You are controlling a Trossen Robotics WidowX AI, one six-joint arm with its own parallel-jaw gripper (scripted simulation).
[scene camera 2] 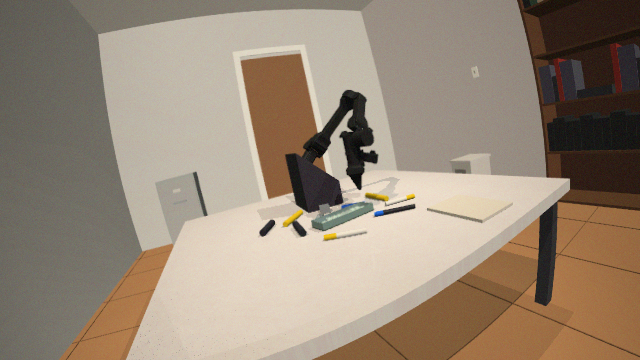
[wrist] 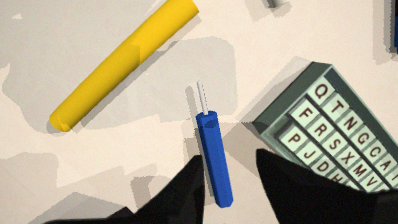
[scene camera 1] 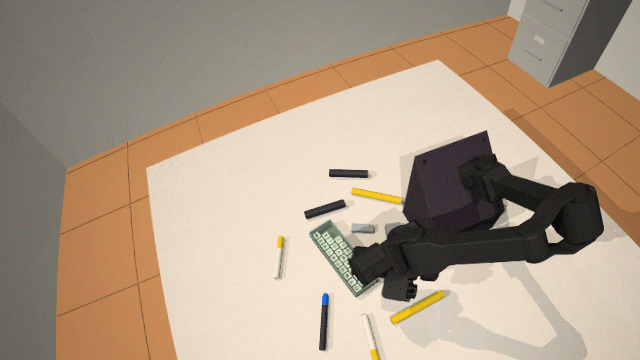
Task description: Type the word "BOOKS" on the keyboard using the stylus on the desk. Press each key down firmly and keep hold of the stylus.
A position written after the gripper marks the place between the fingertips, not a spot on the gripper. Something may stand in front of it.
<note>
In view: the gripper (scene camera 1: 391, 276), a blue stylus (wrist: 207, 121) and a notepad (scene camera 2: 479, 209).
The gripper also shows in scene camera 2 (scene camera 2: 360, 189) and in the wrist view (wrist: 229, 159). The wrist view does not show the notepad: it is out of frame. Scene camera 1 misses the notepad: it is out of frame.
</note>
